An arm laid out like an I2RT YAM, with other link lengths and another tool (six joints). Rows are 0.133 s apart.
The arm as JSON. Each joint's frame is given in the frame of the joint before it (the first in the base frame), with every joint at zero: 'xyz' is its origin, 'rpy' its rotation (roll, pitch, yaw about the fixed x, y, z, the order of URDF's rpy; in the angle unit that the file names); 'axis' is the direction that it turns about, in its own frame. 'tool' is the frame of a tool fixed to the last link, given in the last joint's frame.
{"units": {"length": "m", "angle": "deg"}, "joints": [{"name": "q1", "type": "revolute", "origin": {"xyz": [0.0, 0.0, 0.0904], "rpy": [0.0, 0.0, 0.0]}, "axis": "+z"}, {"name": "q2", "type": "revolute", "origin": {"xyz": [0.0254, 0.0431, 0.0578], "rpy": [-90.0, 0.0, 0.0]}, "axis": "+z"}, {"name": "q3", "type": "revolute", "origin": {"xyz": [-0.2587, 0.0, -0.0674], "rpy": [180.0, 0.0, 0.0]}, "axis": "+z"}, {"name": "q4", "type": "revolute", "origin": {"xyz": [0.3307, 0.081, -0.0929], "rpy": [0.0, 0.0, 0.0]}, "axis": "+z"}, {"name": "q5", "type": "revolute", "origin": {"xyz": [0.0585, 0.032, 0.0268], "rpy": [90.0, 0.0, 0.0]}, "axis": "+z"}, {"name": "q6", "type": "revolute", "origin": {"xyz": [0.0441, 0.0, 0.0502], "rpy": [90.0, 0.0, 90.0]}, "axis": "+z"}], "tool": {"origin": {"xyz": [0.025, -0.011, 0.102], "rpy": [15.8, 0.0, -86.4]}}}
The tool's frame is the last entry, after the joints.
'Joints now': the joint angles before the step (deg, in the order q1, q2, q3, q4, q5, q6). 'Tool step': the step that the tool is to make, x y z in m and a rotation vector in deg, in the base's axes. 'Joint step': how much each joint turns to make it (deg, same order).
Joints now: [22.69 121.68 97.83 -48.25 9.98 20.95]
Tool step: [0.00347 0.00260 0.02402 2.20 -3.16 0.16]
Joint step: [-0.11 -2.81 -0.26 1.21 -0.86 0.02]
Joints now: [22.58 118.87 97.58 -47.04 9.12 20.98]
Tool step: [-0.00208 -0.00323 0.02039 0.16 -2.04 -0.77]
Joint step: [0.00 -2.56 -0.45 -0.24 0.88 0.47]
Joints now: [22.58 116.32 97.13 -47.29 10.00 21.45]
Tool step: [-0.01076 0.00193 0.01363 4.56 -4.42 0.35]
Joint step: [0.00 -6.72 -7.30 6.29 -2.40 0.82]
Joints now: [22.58 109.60 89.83 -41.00 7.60 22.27]
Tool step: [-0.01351 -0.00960 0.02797 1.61 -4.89 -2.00]
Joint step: [-0.04 -7.21 -5.40 3.11 1.36 1.48]
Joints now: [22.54 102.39 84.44 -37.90 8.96 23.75]
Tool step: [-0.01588 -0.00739 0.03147 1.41 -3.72 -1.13]
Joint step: [0.16 -6.50 -3.18 0.50 0.86 0.98]
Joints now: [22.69 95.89 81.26 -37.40 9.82 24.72]
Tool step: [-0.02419 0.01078 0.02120 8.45 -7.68 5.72]
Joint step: [0.13 -11.33 -10.97 10.08 -7.33 -0.78]
